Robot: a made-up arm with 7 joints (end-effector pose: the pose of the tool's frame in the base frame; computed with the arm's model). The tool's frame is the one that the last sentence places. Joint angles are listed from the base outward.
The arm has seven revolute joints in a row. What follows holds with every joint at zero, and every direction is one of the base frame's. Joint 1 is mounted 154.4 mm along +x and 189.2 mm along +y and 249.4 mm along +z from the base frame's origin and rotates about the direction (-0.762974, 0.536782, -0.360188). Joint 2 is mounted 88.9 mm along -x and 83.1 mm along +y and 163.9 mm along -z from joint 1 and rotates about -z. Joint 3 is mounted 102.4 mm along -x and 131.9 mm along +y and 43.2 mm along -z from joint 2 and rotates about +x. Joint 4 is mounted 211 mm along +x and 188.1 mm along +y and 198.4 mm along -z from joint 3 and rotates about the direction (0.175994, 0.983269, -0.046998). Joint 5 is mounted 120.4 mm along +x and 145.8 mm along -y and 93.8 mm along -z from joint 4 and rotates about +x. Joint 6 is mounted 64.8 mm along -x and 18.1 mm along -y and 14 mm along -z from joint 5 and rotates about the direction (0.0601, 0.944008, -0.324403). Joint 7 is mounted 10.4 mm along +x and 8.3 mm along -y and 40.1 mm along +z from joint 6 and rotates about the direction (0.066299, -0.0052, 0.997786). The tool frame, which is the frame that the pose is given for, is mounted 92.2 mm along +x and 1.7 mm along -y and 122.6 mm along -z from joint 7; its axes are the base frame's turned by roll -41.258, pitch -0.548 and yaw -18.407 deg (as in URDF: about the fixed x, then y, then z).
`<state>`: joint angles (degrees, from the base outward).
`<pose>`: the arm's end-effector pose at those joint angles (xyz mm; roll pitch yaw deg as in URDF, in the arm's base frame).
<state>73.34 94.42 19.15 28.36 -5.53 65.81 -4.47</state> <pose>-141.6 -266.5 -83.4 -53.15 22.40 -161.98</pose>
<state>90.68 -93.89 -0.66 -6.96 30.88 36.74 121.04</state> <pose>-469.4 228.5 108.7 88.98 -18.99 85.66</pose>
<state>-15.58 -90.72 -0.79 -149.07 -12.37 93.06 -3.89</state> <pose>-55.8 471.0 57.6 30.78 -49.00 17.52</pose>
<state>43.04 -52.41 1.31 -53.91 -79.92 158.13 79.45</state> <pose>-40.2 309.1 -328.7 -51.20 39.39 -51.75</pose>
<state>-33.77 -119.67 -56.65 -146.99 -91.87 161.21 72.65</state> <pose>-98.3 377.6 -0.3 -70.20 -62.32 -168.98</pose>
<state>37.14 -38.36 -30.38 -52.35 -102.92 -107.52 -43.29</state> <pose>46.9 349.5 -279.8 -116.99 22.50 145.58</pose>
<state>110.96 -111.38 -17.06 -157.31 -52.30 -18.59 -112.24</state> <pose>-147.9 184.1 255.6 37.69 24.19 -97.84</pose>
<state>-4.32 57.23 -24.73 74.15 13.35 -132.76 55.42</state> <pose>250.5 324.1 -261.2 -86.51 -33.00 15.68</pose>
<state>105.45 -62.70 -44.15 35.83 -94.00 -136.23 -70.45</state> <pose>-371.6 -4.0 75.1 28.02 51.00 115.63</pose>
